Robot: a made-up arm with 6 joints. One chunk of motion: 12 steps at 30 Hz.
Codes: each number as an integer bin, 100 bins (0 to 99) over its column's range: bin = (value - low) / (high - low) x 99, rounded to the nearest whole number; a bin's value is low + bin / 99 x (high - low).
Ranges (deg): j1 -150.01..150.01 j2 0..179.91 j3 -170..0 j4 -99.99..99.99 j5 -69.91..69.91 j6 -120.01..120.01
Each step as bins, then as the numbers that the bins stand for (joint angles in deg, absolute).
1 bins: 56 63 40 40 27 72
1 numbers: 19.70 114.49 -101.31 -19.19 -31.78 54.55
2 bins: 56 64 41 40 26 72
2 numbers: 19.70 116.31 -99.60 -19.19 -33.19 54.55
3 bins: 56 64 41 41 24 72
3 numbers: 19.70 116.31 -99.60 -17.17 -36.01 54.55
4 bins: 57 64 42 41 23 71
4 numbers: 22.73 116.31 -97.88 -17.17 -37.43 52.13
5 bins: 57 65 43 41 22 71
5 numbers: 22.73 118.12 -96.16 -17.17 -38.84 52.13
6 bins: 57 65 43 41 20 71
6 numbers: 22.73 118.12 -96.16 -17.17 -41.66 52.13
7 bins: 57 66 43 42 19 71
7 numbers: 22.73 119.94 -96.16 -15.15 -43.08 52.13
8 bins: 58 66 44 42 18 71
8 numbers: 25.76 119.94 -94.44 -15.15 -44.49 52.13
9 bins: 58 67 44 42 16 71
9 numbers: 25.76 121.76 -94.44 -15.15 -47.31 52.13
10 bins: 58 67 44 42 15 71
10 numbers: 25.76 121.76 -94.44 -15.15 -48.73 52.13
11 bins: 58 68 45 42 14 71
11 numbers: 25.76 123.57 -92.73 -15.15 -50.14 52.13
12 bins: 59 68 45 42 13 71
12 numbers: 28.79 123.57 -92.73 -15.15 -51.55 52.13
